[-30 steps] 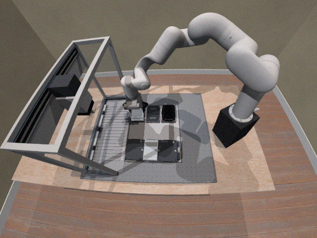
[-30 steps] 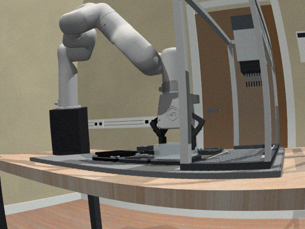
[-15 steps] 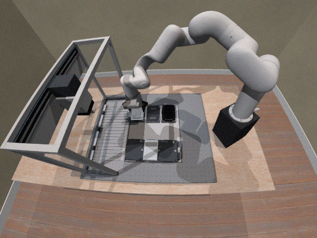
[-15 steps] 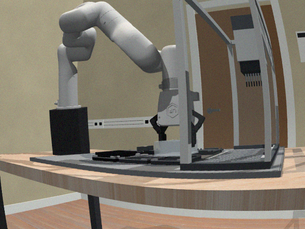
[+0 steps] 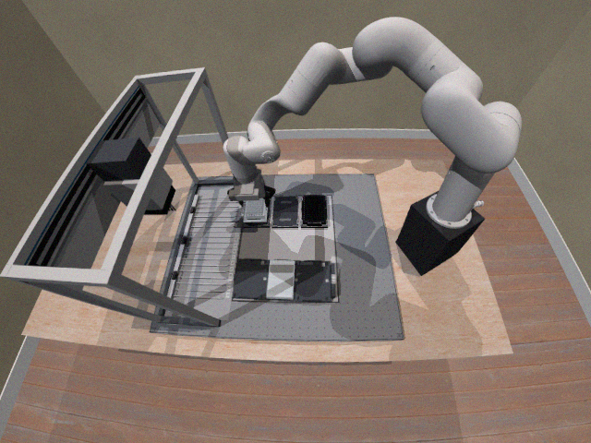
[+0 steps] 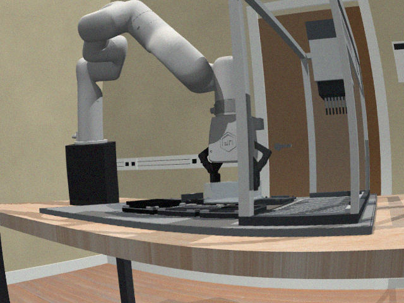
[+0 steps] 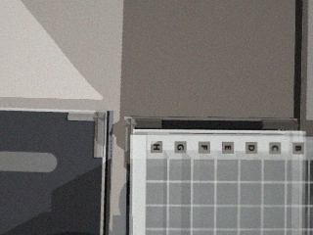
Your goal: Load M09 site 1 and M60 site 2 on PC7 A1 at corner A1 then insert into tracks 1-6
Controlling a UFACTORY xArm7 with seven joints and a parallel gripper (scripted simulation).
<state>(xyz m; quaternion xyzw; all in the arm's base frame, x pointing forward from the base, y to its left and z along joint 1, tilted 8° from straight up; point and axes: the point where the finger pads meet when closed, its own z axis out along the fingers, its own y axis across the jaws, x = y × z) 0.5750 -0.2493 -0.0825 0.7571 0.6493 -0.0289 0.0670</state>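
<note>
Right now my hand is 11 cm past the nest S2, 6 cm above it and 2 cm to the right of it. Also, from my hand: black plate m06: 22 cm behind, 4 cm to the left, 4 cm below; then deep-well block M09: 1 cm below; then frame post: 19 cm above, 16 cm to the right, 6 cm ahead.
</note>
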